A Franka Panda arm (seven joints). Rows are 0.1 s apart.
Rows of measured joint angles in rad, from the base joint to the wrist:
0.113, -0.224, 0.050, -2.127, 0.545, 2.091, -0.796
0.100, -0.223, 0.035, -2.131, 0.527, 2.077, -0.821
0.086, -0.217, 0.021, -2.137, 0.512, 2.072, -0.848
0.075, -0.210, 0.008, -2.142, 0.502, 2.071, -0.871
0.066, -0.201, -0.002, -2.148, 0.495, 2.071, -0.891
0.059, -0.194, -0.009, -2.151, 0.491, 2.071, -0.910
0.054, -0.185, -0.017, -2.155, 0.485, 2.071, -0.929
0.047, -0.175, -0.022, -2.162, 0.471, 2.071, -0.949
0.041, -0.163, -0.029, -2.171, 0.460, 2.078, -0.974
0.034, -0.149, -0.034, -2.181, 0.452, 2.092, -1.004
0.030, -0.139, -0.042, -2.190, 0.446, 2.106, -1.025
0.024, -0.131, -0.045, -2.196, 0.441, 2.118, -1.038
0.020, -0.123, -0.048, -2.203, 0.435, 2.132, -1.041
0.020, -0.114, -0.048, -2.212, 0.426, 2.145, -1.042
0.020, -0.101, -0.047, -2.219, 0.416, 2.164, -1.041
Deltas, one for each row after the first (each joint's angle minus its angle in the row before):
-0.013, 0.001, -0.015, -0.004, -0.018, -0.014, -0.025
-0.014, 0.006, -0.014, -0.006, -0.015, -0.005, -0.027
-0.011, 0.007, -0.013, -0.005, -0.010, -0.001, -0.023
-0.009, 0.009, -0.010, -0.006, -0.007, 0.000, -0.020
-0.007, 0.007, -0.007, -0.003, -0.004, 0.000, -0.019
-0.005, 0.009, -0.008, -0.004, -0.006, 0.000, -0.019
-0.007, 0.010, -0.005, -0.007, -0.014, 0.000, -0.020
-0.006, 0.012, -0.007, -0.009, -0.011, 0.007, -0.025
-0.007, 0.014, -0.005, -0.010, -0.008, 0.014, -0.030
-0.004, 0.010, -0.008, -0.009, -0.006, 0.014, -0.021
-0.006, 0.008, -0.003, -0.006, -0.005, 0.012, -0.013
-0.004, 0.008, -0.003, -0.007, -0.006, 0.014, -0.003
0.000, 0.009, 0.000, -0.009, -0.009, 0.013, -0.001
0.000, 0.013, 0.001, -0.007, -0.010, 0.019, 0.001

